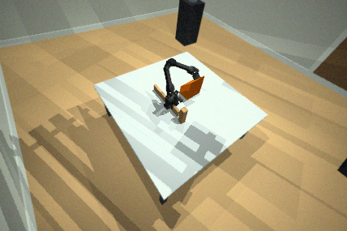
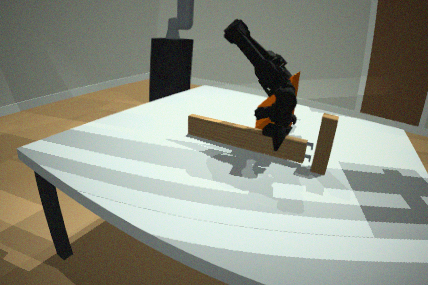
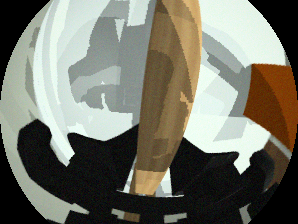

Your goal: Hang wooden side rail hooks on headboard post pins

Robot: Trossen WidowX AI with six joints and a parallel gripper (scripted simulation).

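My gripper tip is now 15 cm to the right of the headboard post and 6 cm below it.
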